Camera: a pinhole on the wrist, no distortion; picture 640 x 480 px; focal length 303.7 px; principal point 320.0 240.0 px. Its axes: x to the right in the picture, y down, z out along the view. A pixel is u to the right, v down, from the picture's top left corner.
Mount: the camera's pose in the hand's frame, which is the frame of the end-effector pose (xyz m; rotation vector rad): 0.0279 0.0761 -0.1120 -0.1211 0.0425 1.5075
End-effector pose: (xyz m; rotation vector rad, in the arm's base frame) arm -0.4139 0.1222 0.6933 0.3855 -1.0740 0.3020
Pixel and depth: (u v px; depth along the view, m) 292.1 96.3 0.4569
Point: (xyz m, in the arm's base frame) -0.6280 0.0369 1.0508
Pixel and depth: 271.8 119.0 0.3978
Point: -0.5960 0.0392 0.9719
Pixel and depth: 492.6 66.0 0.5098
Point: -0.7426 0.3271 1.1967
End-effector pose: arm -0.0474 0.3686 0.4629 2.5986 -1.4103 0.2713
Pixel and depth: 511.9 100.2 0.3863
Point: -0.2127 -0.0434 0.2860
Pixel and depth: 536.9 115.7 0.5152
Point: -0.2983 -0.1716 0.1896
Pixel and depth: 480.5 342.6 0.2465
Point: -0.2687 0.2617 0.3527
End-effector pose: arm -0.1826 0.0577 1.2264 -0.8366 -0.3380 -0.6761
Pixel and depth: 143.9 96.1 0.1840
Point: -0.1205 0.0759 1.3421
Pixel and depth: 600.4 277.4 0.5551
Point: 0.2192 0.6786 1.0838
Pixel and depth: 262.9 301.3 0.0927
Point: -0.1328 0.0748 1.1767
